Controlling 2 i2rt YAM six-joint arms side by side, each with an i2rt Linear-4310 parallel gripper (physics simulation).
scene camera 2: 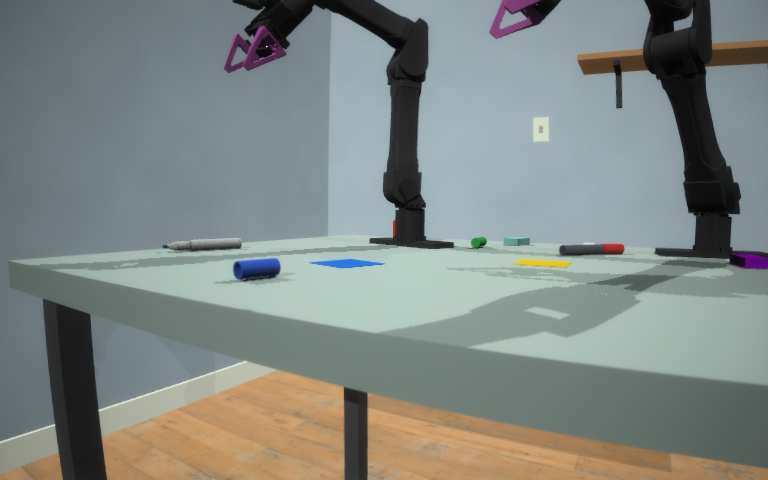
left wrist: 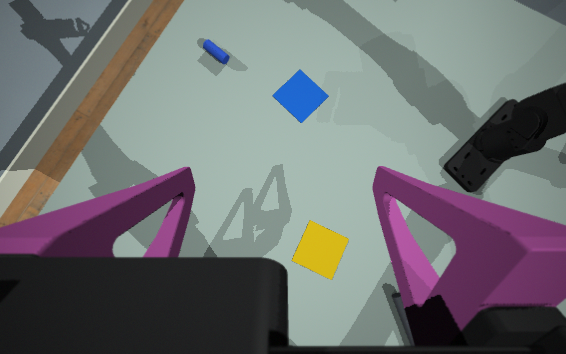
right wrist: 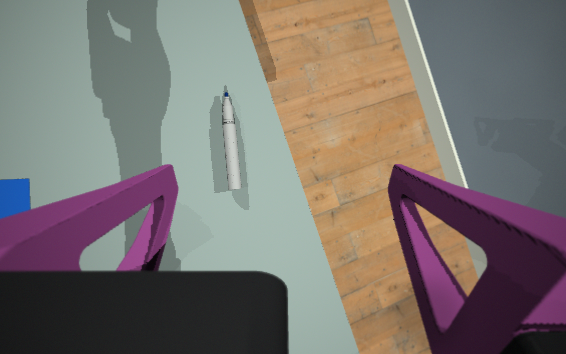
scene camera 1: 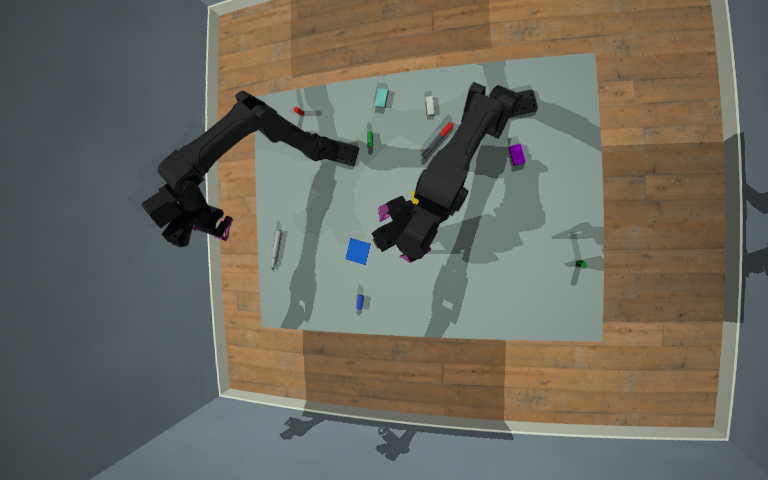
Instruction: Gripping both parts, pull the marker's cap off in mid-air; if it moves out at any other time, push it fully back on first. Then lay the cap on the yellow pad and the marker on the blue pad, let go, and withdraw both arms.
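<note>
A dark grey marker with a red cap on one end lies on the table; its dark end shows partly behind a finger in the left wrist view. The yellow pad is partly hidden by the left arm in scene camera 1. The blue pad lies flat. My left gripper is open and empty, high above the table near the yellow pad. My right gripper is open and empty, high beyond the table's left edge.
A white uncapped marker lies left. A blue cylinder lies beyond the blue pad. Green and red cylinders, teal, white and purple blocks stand around.
</note>
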